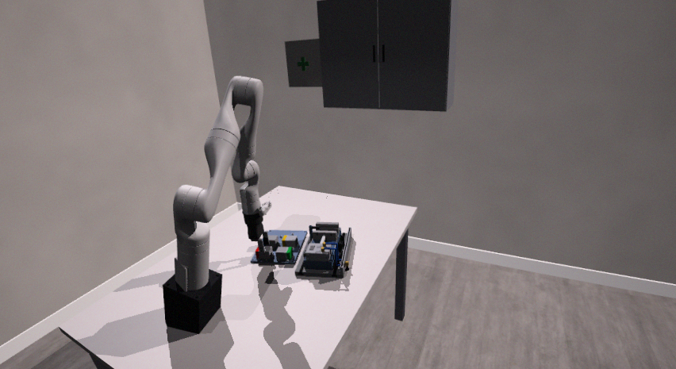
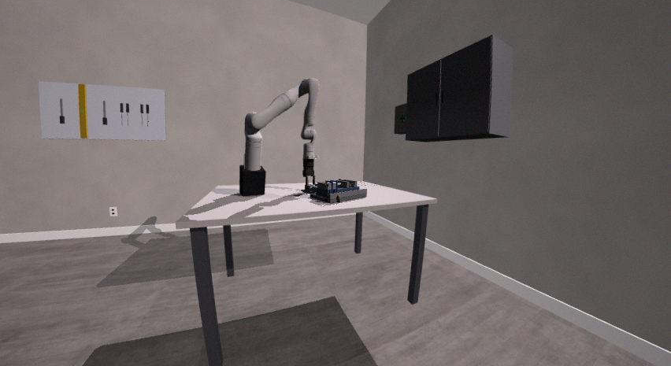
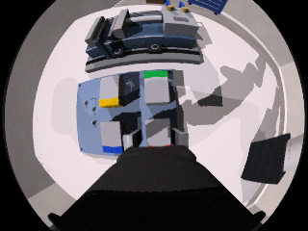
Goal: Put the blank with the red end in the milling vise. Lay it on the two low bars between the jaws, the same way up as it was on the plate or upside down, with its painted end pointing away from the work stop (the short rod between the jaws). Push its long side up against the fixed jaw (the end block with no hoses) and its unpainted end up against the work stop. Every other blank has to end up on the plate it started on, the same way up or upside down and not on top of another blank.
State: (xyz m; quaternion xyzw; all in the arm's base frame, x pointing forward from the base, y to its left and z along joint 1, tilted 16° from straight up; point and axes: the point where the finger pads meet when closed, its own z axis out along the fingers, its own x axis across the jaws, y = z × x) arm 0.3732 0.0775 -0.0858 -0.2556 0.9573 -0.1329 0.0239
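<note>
The blue blank lies 7 cm ahead of my hand, 4 cm to the left of it and 4 cm below it. From my hand the other things lie so: plate 9 cm ahead, 1 cm to the left, 6 cm below; then yellow blank 12 cm ahead, 3 cm to the right, 4 cm below; then green-ended blank 4 cm ahead, 8 cm to the right, 4 cm below.
</note>
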